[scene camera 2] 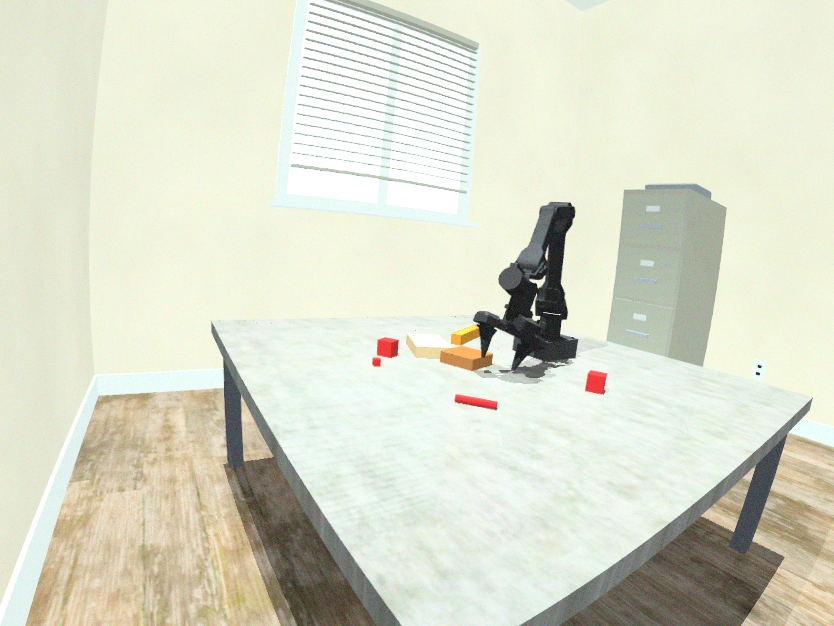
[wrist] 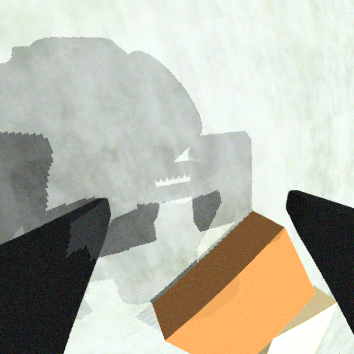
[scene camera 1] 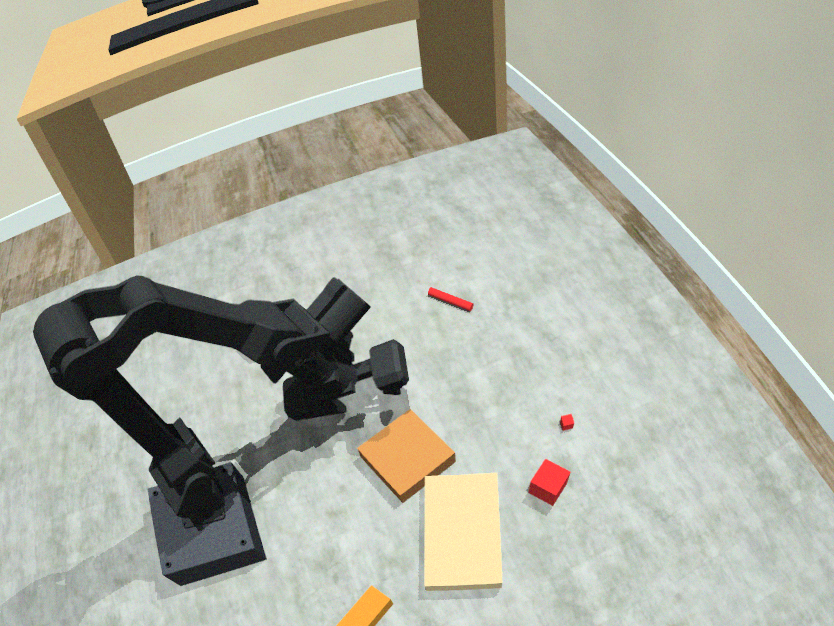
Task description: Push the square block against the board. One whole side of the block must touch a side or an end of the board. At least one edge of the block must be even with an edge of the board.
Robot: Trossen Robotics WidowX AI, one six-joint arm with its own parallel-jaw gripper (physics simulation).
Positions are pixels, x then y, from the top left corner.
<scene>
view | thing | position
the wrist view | my gripper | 198, 202
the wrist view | pale tan board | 310, 322
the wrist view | square orange-brown block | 252, 283
</scene>
